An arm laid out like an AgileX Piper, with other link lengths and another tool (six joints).
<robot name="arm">
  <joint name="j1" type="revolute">
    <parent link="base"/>
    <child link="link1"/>
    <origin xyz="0 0 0.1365"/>
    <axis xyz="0 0 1"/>
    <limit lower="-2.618" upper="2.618"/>
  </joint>
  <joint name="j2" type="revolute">
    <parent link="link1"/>
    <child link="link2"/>
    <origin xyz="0 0 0"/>
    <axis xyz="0 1 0"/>
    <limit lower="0" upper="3.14"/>
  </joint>
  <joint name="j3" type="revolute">
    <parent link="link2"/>
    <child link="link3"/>
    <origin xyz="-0.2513 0 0.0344"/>
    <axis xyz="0 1 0"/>
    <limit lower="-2.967" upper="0"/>
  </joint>
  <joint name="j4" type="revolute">
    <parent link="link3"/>
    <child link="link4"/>
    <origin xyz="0.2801 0 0.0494"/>
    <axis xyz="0.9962 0 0.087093"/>
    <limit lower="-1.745" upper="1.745"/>
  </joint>
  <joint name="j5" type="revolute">
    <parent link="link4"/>
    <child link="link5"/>
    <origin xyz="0 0 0"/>
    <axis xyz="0 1 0"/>
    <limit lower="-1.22" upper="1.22"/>
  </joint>
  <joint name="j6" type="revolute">
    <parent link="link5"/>
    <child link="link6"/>
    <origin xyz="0.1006 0 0.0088"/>
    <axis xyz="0.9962 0 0.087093"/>
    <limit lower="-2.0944" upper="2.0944"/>
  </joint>
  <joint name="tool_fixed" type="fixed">
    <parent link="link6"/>
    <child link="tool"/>
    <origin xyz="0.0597 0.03 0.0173" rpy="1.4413 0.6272 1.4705"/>
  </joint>
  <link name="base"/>
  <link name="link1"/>
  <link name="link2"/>
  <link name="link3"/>
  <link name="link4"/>
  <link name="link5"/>
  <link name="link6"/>
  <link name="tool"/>
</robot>
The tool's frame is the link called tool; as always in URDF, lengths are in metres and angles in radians.
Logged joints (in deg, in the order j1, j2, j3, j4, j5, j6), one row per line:
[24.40 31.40 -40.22 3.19 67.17 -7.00]
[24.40 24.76 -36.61 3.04 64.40 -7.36]
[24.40 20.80 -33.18 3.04 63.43 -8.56]
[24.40 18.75 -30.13 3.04 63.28 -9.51]
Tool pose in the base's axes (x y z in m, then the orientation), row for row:
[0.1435 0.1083 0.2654 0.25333 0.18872 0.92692 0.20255]
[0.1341 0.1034 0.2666 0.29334 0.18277 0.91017 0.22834]
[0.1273 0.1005 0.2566 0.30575 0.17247 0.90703 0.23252]
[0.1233 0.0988 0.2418 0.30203 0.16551 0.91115 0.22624]
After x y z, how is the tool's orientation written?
As a quaternion, w x y z.
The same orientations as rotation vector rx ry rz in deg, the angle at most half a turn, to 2 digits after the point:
[29.39 144.35 31.54]
[27.89 138.89 34.84]
[26.16 137.56 35.26]
[25.15 138.44 34.37]

